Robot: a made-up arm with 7 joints. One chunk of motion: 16 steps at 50 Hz.
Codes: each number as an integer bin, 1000 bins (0 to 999) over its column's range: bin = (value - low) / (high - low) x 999, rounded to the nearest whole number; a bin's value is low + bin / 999 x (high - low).
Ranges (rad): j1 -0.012..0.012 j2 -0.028..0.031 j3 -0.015..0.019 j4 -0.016..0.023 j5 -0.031..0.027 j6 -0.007..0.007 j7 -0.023..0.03
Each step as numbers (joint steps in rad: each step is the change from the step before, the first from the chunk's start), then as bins.
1 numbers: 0.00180 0.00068 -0.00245 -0.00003 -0.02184 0.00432 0.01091
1 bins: 574 486 369 409 158 808 639
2 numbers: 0.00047 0.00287 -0.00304 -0.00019 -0.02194 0.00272 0.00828
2 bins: 519 523 351 405 156 694 590
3 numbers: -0.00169 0.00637 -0.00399 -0.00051 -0.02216 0.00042 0.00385
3 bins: 429 582 323 397 152 529 506
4 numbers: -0.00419 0.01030 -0.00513 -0.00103 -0.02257 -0.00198 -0.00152
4 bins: 325 649 290 383 145 358 405
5 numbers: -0.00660 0.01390 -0.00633 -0.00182 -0.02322 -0.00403 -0.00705
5 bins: 225 709 255 363 134 212 301
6 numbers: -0.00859 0.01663 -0.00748 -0.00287 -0.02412 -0.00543 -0.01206
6 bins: 142 756 221 336 119 112 206
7 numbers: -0.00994 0.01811 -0.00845 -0.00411 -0.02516 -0.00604 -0.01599
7 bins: 86 781 192 305 101 69 132
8 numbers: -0.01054 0.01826 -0.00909 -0.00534 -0.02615 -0.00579 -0.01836
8 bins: 61 783 174 273 84 86 87
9 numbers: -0.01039 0.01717 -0.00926 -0.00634 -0.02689 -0.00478 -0.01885
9 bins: 67 765 169 247 71 158 78
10 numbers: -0.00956 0.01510 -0.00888 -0.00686 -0.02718 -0.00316 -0.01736
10 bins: 102 730 180 234 66 274 106
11 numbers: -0.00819 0.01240 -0.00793 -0.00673 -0.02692 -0.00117 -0.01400
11 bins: 159 684 208 237 70 416 170
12 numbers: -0.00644 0.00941 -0.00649 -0.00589 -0.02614 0.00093 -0.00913
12 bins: 231 633 250 259 84 566 261
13 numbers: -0.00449 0.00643 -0.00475 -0.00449 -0.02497 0.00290 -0.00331
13 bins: 313 583 301 295 104 706 371
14 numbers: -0.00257 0.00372 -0.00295 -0.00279 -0.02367 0.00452 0.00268
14 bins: 393 537 354 338 126 822 484
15 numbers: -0.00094 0.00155 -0.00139 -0.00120 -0.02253 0.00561 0.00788
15 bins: 460 500 400 379 146 900 582
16 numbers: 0.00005 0.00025 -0.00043 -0.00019 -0.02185 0.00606 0.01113
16 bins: 502 478 428 405 158 932 643
